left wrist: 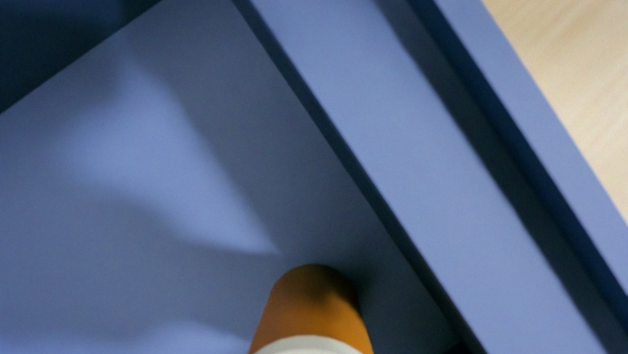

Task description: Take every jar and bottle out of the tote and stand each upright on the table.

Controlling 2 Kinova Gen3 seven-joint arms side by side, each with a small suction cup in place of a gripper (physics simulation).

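Places are measured from the left arm's base along level axes (x right, y down, z ahead), in centimetres.
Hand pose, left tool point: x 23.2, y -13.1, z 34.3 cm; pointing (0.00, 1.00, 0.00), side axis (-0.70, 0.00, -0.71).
Observation:
After its pixels a point has its place.
An orange bottle [316,305] @(z 32.8, x 24.5, y -8.3 cm) with a white lid [310,345] @(z 32.8, x 24.6, y -12.2 cm) shows at the bottom centre of the left wrist view, cut off by the frame edge. It appears upright inside the blue tote [370,110] @(z 28.9, x 27.1, y -13.2 cm), close to the tote's right-hand wall. Most of its lid is out of frame. My left suction cup does not show, so any contact between it and the lid is hidden. My right suction cup does not show either.
The tote's wall and stepped rim run diagonally down the right side, with the light wooden table [590,65] @(z 20.1, x 22.4, y 0.0 cm) beyond. Another dark tote wall [55,45] @(z 33.7, x 35.8, y -4.0 cm) stands at the upper left. Soft shadows fall across the tote floor [150,135] @(z 33.9, x 32.0, y -1.7 cm).

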